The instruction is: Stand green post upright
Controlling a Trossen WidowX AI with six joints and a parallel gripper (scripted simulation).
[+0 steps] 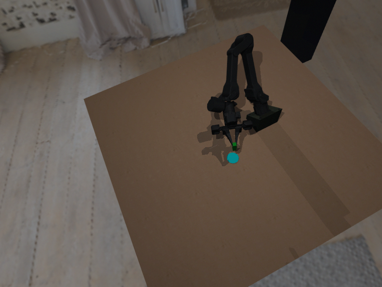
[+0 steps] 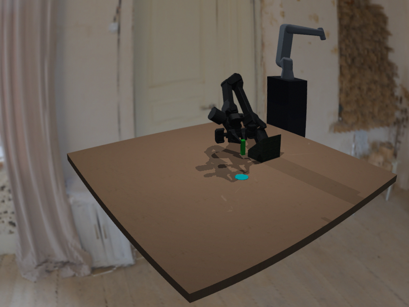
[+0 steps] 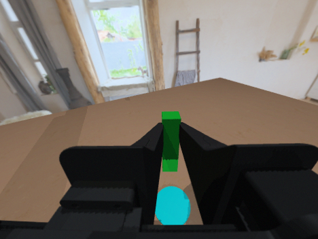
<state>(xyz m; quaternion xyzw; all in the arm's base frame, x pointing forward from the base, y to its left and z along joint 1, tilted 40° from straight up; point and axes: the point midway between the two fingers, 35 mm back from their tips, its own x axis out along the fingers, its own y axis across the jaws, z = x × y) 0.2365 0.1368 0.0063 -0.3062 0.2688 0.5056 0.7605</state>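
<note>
Now: the cyan circle 10 mm behind my gripper tip, 10 mm to the right of it and 160 mm below it. The rest, counted from my gripper tip: green post 20 mm below.
</note>
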